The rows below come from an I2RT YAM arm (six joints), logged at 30 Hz.
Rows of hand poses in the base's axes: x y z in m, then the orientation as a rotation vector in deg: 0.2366 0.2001 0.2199 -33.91 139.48 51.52; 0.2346 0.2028 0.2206 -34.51 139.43 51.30; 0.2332 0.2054 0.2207 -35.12 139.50 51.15; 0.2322 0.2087 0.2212 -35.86 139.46 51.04; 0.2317 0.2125 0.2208 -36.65 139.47 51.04; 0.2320 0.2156 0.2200 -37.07 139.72 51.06; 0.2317 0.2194 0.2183 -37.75 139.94 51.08; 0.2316 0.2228 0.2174 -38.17 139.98 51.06
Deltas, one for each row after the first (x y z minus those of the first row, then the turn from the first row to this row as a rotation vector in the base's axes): -0.0020 0.0027 0.0007 -0.24 -0.18 0.36; -0.0034 0.0053 0.0008 -0.48 -0.22 0.76; -0.0044 0.0086 0.0013 -0.69 -0.34 1.26; -0.0049 0.0124 0.0009 -0.87 -0.38 1.82; -0.0046 0.0155 0.0001 -1.05 -0.18 2.15; -0.0049 0.0193 -0.0016 -1.27 -0.02 2.66; -0.0050 0.0227 -0.0025 -1.39 -0.01 2.95
